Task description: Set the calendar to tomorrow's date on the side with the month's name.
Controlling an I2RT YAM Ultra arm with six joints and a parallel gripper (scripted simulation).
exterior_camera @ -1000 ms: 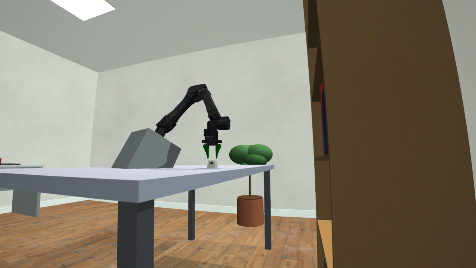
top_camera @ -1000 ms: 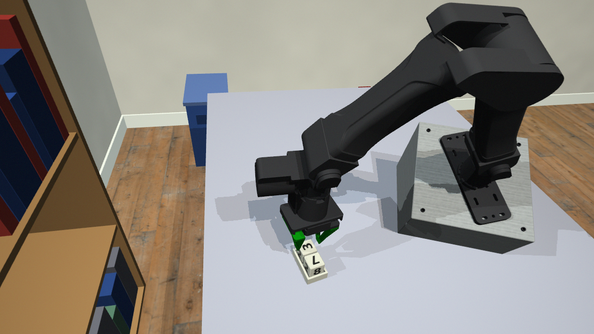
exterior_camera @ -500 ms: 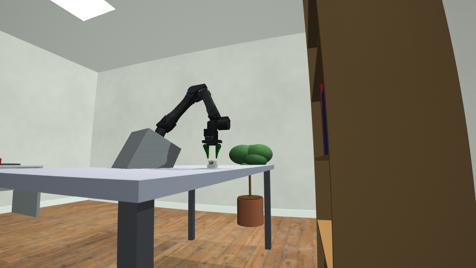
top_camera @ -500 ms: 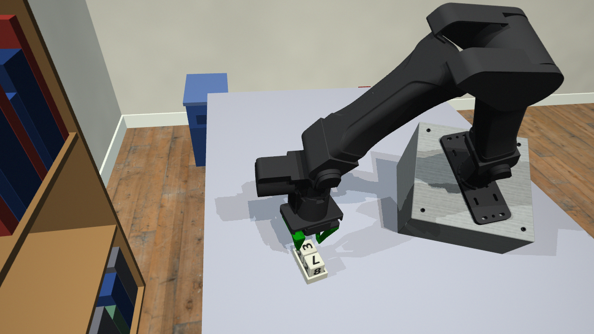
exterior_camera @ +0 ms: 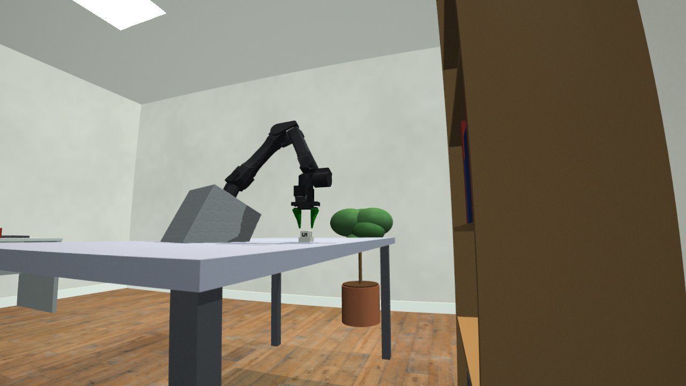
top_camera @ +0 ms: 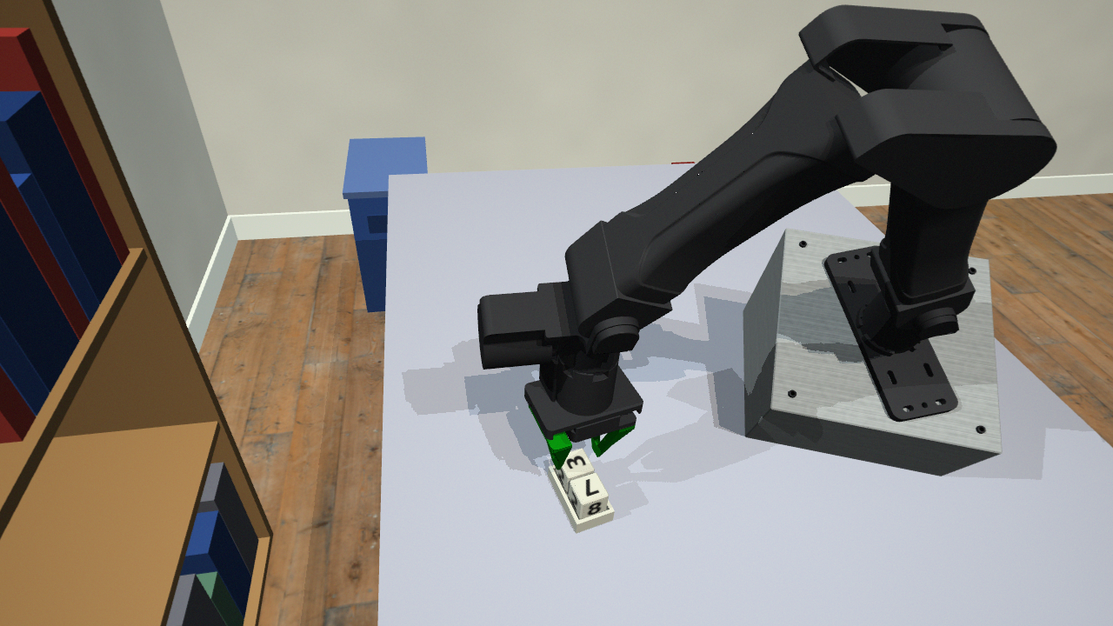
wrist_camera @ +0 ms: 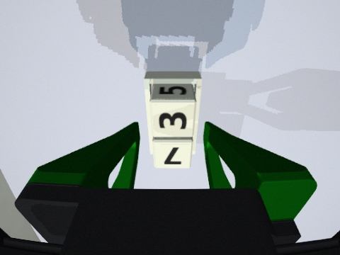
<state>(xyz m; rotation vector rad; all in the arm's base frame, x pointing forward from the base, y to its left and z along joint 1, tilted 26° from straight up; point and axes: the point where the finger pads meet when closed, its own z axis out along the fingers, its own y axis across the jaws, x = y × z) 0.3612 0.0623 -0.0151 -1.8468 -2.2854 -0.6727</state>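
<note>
Now: hand 50 mm above the tray, 10 mm to the right of it and 10 mm past it.
</note>
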